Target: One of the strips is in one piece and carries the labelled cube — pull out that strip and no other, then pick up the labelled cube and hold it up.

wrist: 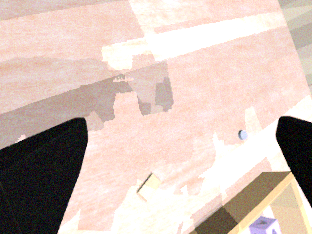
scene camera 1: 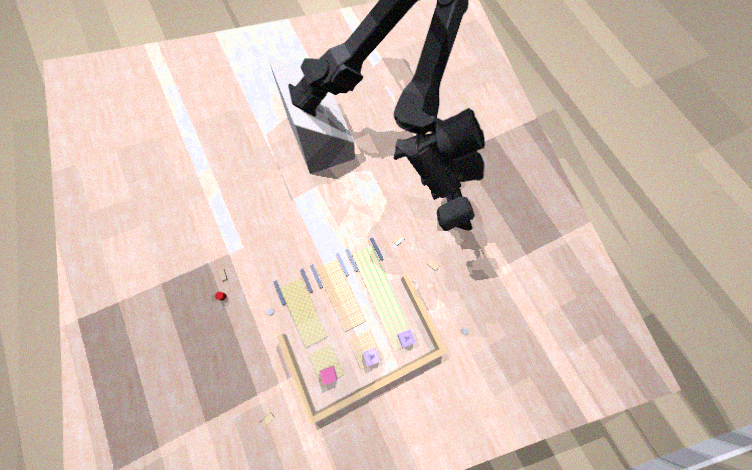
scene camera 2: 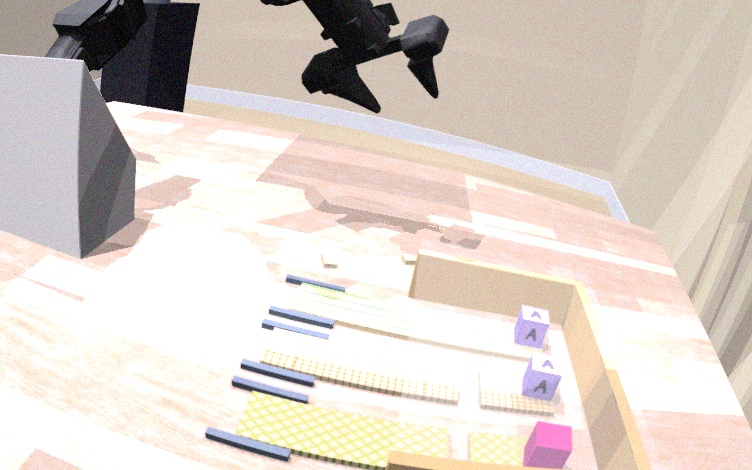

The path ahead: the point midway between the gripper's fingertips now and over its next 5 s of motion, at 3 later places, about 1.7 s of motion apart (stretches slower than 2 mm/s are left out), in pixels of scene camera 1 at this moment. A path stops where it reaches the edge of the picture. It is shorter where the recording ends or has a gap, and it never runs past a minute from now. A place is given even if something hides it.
My gripper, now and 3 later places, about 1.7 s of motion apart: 466, 215; 340, 257; 365, 257; 363, 252
